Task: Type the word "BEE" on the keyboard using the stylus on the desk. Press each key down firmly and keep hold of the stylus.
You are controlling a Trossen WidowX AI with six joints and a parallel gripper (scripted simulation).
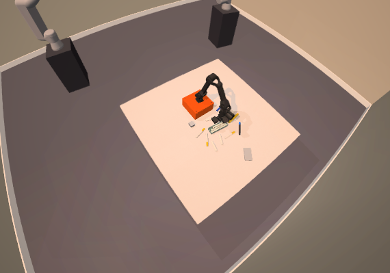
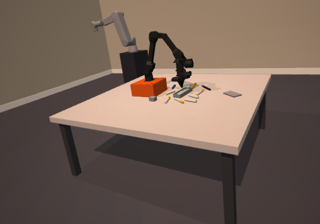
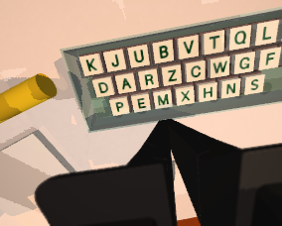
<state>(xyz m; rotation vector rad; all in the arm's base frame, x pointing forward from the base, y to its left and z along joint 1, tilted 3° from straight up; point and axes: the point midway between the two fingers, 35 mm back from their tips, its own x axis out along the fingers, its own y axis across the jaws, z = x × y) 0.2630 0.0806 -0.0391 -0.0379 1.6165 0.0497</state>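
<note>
Right now the blue stylus is 140 mm behind my gripper tip, 70 mm to the left of it and 30 mm below it. Round my gripper tip: grey stylus tip: 130 mm behind, 40 mm to the left, 30 mm below; yellow marker: 160 mm to the left, 30 mm below, 10 mm ahead; black pen: 170 mm to the left, 110 mm ahead, 30 mm below.
</note>
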